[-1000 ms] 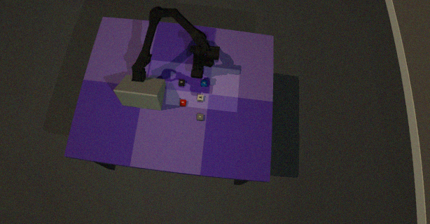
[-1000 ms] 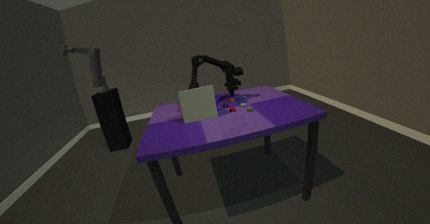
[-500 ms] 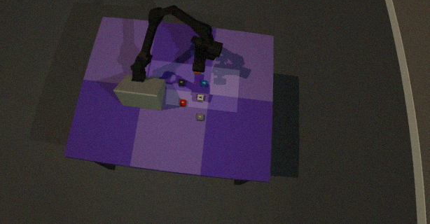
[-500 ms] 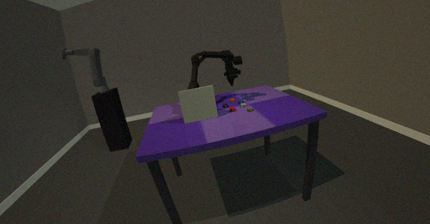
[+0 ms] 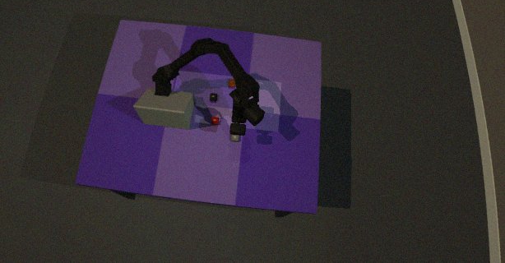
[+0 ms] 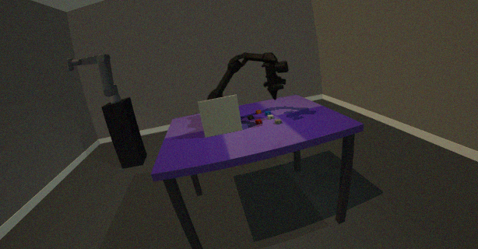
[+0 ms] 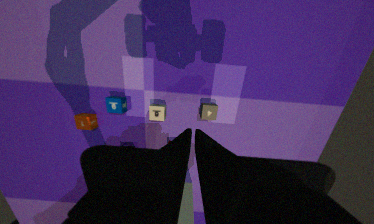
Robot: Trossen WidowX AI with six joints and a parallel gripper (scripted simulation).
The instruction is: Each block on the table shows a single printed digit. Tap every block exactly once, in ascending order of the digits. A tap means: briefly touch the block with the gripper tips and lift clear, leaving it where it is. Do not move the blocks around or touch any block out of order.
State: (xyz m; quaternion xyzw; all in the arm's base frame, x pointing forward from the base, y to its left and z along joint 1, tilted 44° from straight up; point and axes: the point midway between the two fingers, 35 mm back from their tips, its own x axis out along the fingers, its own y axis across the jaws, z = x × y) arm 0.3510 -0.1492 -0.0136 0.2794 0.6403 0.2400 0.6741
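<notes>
Now: the grey block 1 cm behind my gripper tip, 4 cm to the right of it and 12 cm below it. The rest, counted from my gripper tip: cream block 2 cm behind, 7 cm to the left, 12 cm below; then blue block 16 cm to the left, 12 cm below; then red block 11 cm behind, 3 cm to the left, 12 cm below.
</notes>
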